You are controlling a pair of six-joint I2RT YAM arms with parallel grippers.
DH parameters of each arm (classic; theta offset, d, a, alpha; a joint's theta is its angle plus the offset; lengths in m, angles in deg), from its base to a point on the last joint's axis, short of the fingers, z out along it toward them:
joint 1: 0 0.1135 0.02 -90
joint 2: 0 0 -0.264 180
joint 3: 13.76 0 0.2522 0
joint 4: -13.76 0 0.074 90
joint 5: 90 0 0 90
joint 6: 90 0.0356 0 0
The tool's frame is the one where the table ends.
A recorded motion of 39 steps. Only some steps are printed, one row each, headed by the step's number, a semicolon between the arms.
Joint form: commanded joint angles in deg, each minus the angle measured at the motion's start. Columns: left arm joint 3, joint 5, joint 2, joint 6, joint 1, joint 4; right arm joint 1, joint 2, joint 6, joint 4, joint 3, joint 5.
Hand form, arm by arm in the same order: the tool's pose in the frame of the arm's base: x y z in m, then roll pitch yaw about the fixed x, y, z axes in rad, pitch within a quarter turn. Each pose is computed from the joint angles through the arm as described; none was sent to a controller.
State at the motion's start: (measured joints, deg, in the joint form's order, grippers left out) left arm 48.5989 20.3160 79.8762 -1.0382 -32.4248 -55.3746; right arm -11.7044 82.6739 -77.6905 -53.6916 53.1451 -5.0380
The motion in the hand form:
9: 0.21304 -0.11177 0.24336 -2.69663 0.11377 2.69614; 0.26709 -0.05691 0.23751 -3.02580 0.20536 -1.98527
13: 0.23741 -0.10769 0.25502 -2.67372 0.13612 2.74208; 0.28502 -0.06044 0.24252 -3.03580 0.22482 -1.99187
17: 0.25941 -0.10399 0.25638 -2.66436 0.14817 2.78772; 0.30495 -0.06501 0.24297 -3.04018 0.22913 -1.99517
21: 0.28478 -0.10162 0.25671 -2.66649 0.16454 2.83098; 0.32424 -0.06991 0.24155 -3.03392 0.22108 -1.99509
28: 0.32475 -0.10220 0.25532 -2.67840 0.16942 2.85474; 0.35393 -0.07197 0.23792 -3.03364 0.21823 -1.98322
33: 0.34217 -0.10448 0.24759 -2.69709 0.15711 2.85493; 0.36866 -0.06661 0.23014 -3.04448 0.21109 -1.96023
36: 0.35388 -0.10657 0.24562 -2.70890 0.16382 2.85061; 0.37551 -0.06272 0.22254 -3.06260 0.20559 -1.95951
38: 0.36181 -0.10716 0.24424 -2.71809 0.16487 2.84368; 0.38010 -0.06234 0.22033 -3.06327 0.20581 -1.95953
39: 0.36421 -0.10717 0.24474 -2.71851 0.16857 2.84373; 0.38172 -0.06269 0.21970 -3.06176 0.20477 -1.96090
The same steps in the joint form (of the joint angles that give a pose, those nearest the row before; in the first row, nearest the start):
9: 12.83 5.34 1.07 2.71 8.41 -9.31; -1.66 4.33 -0.45 -6.51 12.84 -5.24
13: 18.71 6.75 4.92 3.32 11.59 -10.37; -1.65 8.29 0.00 -7.83 17.85 -6.39
17: 22.49 7.28 8.70 3.06 13.96 -9.58; -1.66 12.76 0.17 -8.36 22.69 -6.65
21: 27.06 7.11 13.19 2.45 15.89 -8.44; -1.65 16.99 0.17 -8.36 27.18 -6.13
28: 36.12 6.49 21.45 2.88 17.66 -9.14; -0.87 23.49 0.26 -9.06 34.39 -5.95
33: 39.72 5.44 25.67 3.15 17.92 -9.31; 0.45 26.92 0.08 -9.15 37.20 -5.69
36: 42.62 4.82 28.22 3.50 18.01 -9.40; 1.24 28.85 0.61 -9.15 38.17 -5.51
38: 44.81 4.38 30.06 4.11 18.19 -9.93; 1.42 29.91 0.79 -9.06 39.14 -5.51
39: 45.52 4.38 30.51 4.20 18.27 -10.02; 1.42 30.26 0.87 -8.97 39.49 -5.42

